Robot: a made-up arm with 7 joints.
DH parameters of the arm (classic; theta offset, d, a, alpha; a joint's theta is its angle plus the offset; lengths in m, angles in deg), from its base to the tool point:
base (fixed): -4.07 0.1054 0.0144 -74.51
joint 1: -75.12 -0.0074 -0.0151 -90
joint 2: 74 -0.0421 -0.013 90
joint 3: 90 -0.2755 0.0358 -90
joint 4: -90 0.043 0.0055 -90
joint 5: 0 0.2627 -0.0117 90
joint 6: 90 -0.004 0.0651 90
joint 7: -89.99 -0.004 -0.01 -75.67
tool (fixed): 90 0.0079 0 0
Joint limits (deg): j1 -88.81..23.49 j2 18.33..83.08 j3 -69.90..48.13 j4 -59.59..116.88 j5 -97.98..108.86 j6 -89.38..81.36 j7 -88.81..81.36
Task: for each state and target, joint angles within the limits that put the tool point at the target. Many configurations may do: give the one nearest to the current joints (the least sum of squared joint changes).
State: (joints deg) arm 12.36 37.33 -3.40 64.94 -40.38 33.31 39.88
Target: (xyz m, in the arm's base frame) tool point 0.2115 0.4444 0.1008
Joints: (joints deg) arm 8.55 68.46 40.45 12.02 -40.68 33.30 44.98
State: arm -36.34 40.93 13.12 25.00 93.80 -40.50 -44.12
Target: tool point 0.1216 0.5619 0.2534
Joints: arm -24.26 81.68 48.13 53.44 91.37 11.68 -43.16
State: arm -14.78 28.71 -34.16 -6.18 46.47 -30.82 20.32
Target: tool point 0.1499 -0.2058 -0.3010
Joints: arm -17.03 18.33 -66.19 11.28 47.73 -24.94 17.05
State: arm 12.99 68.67 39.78 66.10 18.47 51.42 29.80
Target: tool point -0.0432 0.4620 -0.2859
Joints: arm -6.29 39.57 37.39 72.62 16.77 39.21 25.80
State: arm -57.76 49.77 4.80 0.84 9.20 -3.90 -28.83
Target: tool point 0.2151 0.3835 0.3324
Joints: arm -59.43 62.47 41.57 10.62 10.34 -0.40 -27.70
